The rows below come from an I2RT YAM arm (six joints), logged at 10 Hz.
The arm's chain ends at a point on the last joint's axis. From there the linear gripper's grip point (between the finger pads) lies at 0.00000 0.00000 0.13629 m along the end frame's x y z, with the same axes.
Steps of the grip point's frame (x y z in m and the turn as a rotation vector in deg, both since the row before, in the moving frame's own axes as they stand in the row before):
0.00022, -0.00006, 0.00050, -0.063, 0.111, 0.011
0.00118, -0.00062, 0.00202, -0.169, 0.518, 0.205
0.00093, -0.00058, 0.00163, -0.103, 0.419, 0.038
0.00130, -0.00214, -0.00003, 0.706, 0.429, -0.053
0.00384, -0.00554, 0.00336, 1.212, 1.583, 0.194
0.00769, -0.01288, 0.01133, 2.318, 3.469, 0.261
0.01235, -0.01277, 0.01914, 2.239, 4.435, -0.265
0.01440, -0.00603, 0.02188, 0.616, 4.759, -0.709
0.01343, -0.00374, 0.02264, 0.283, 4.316, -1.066
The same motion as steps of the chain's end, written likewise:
-0.00004, -0.00021, 0.00050, -0.063, 0.111, 0.011
-0.00005, -0.00102, 0.00203, -0.169, 0.518, 0.205
-0.00007, -0.00083, 0.00163, -0.103, 0.419, 0.038
0.00028, -0.00046, -0.00002, 0.706, 0.429, -0.053
0.00007, -0.00266, 0.00344, 1.212, 1.583, 0.194
-0.00057, -0.00739, 0.01169, 2.318, 3.469, 0.261
0.00183, -0.00743, 0.01965, 2.239, 4.435, -0.265
0.00310, -0.00450, 0.02236, 0.616, 4.759, -0.709
0.00318, -0.00297, 0.02303, 0.283, 4.316, -1.066

